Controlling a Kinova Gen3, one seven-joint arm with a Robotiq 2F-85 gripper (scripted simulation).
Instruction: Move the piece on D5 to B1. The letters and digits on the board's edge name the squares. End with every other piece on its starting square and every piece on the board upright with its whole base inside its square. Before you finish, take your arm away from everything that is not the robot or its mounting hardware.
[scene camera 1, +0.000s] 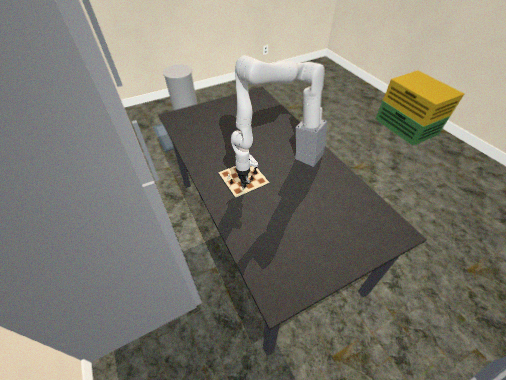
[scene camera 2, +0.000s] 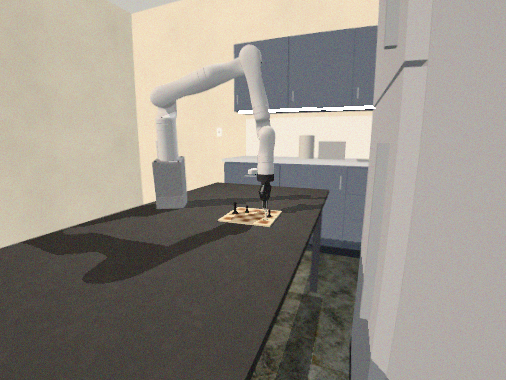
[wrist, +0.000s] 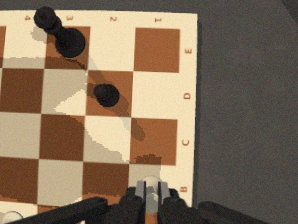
Observation:
I see my gripper (wrist: 151, 194), a black piece (wrist: 71, 42) and a chessboard (scene camera 2: 256, 217).
The chessboard is seen too in scene camera 1 (scene camera 1: 259, 180) and in the wrist view (wrist: 68, 147).

